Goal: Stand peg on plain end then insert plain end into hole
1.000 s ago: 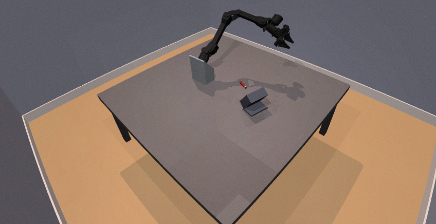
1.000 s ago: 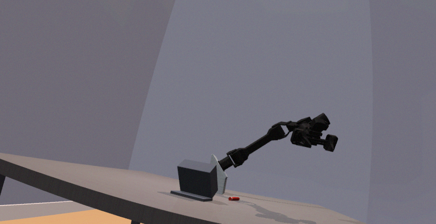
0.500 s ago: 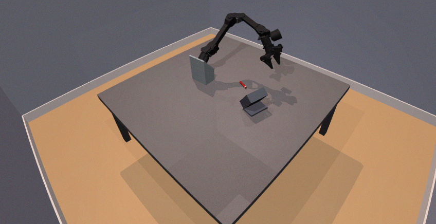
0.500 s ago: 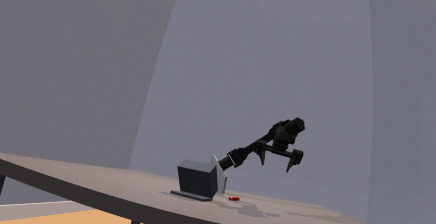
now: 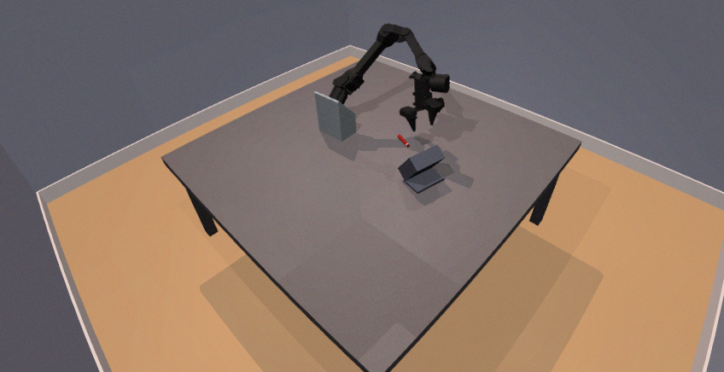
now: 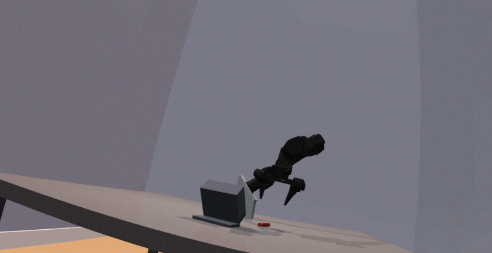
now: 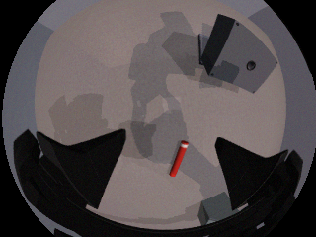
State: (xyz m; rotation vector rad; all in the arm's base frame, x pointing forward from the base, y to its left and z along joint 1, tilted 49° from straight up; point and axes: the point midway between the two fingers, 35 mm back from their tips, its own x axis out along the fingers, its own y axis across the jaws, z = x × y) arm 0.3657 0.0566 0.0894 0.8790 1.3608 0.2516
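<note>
Right now the red peg is 9 cm below my gripper tip, 7 cm behind it and 2 cm to the right of it. The rest, counted from my gripper tip: sloped panel (16 cm to the right, 9 cm ahead, 3 cm below); then flat base plate (17 cm to the right, 11 cm ahead, 9 cm below).
</note>
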